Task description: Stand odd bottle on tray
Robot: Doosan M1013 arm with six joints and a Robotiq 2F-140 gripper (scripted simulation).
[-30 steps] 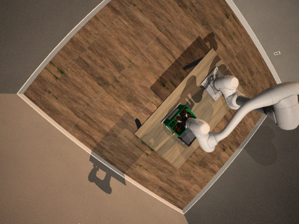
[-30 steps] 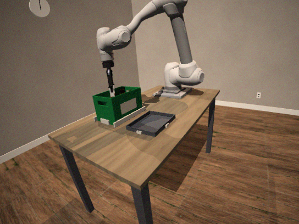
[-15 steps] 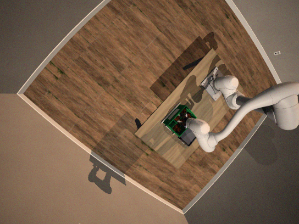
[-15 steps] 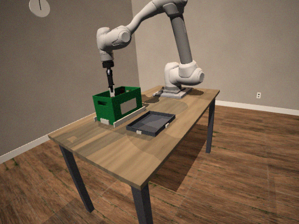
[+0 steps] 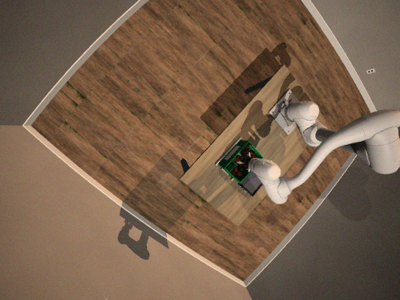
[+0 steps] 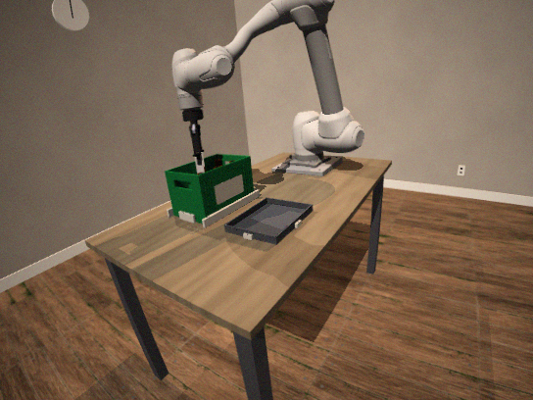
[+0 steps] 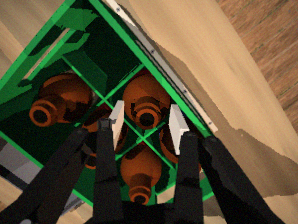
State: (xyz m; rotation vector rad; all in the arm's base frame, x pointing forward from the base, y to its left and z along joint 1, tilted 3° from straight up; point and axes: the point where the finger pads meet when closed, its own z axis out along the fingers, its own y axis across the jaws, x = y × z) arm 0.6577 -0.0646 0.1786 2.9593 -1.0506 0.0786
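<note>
The green crate is 90 mm below my hand, 50 mm to the left of it and 10 mm behind it. The rest, counted from my hand: dark grey tray 320 mm to the left, 160 mm below, 20 mm behind.
</note>
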